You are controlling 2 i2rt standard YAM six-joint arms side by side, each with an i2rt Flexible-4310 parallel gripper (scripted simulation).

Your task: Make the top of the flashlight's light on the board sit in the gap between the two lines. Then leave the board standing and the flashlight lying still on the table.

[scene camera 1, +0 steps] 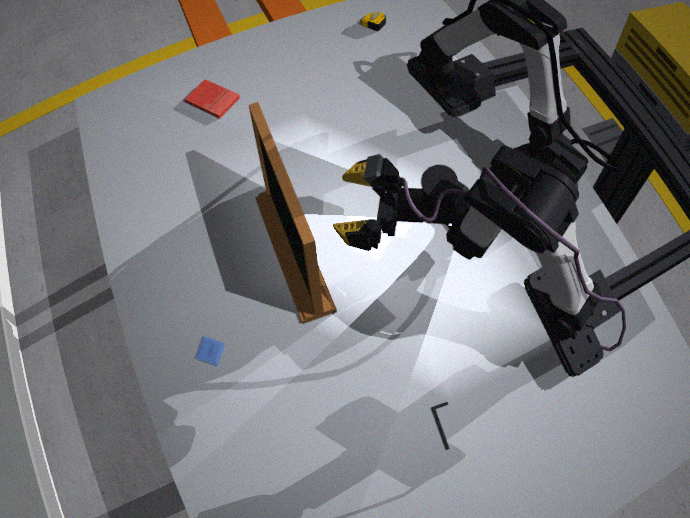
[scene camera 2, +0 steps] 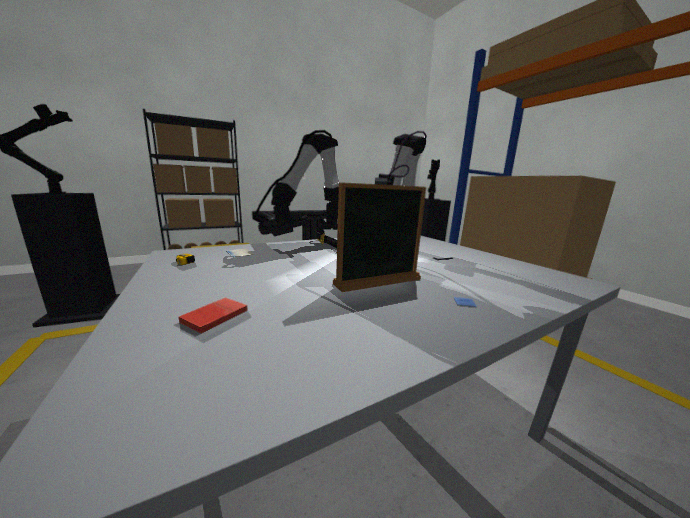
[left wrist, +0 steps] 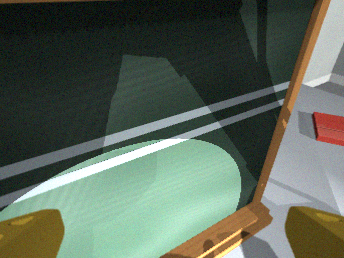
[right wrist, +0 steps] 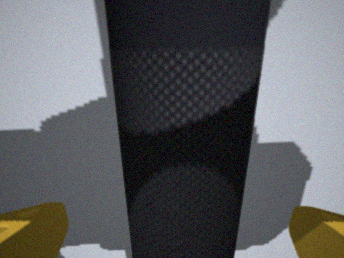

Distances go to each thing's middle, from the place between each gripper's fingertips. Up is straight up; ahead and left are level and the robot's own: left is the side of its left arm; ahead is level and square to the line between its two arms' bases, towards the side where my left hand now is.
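The black flashlight [right wrist: 186, 87] is 350 mm behind my left hand, 200 mm below it and 20 mm to the right of it. As for the board [scene camera 2: 379, 226], my left gripper is 70 mm above the board, 50 mm to the left of it and 90 mm short of it. Going by its middle, the board is nearer to my left gripper than to my right hand.
My right hand is 10 mm to the right of the black flashlight and 80 mm short of it, and I see that the board is 130 mm above my right hand, 520 mm ahead of it and 20 mm to the right of it. Going by its middle, the black flashlight is nearer to my right hand than to my left gripper.
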